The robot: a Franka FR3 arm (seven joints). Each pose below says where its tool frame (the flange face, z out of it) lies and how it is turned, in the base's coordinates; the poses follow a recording.
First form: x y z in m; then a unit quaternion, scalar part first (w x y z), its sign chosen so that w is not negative.
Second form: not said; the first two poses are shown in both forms.
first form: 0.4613, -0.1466, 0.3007, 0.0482, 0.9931, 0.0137, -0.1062
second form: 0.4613, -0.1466, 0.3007, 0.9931, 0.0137, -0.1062, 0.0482
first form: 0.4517, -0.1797, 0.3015, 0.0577, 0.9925, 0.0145, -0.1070
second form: 0.4517, -0.1797, 0.3015, 0.9925, 0.0145, -0.1070, 0.0577
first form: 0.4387, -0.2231, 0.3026, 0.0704, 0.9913, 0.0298, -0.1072
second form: 0.4387, -0.2231, 0.3026, 0.9913, 0.0298, -0.1072, 0.0704
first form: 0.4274, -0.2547, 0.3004, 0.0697, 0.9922, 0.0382, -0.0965
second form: 0.4274, -0.2547, 0.3004, 0.9922, 0.0382, -0.0965, 0.0697
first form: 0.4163, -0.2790, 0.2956, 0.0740, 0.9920, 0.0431, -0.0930
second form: 0.4163, -0.2790, 0.2956, 0.9920, 0.0431, -0.0930, 0.0740
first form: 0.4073, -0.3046, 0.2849, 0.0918, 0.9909, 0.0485, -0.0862
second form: 0.4073, -0.3046, 0.2849, 0.9909, 0.0485, -0.0862, 0.0918
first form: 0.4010, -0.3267, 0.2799, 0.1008, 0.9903, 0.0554, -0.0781
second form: 0.4010, -0.3267, 0.2799, 0.9903, 0.0554, -0.0781, 0.1008
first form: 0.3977, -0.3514, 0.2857, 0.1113, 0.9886, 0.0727, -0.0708
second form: 0.3977, -0.3514, 0.2857, 0.9886, 0.0727, -0.0708, 0.1113
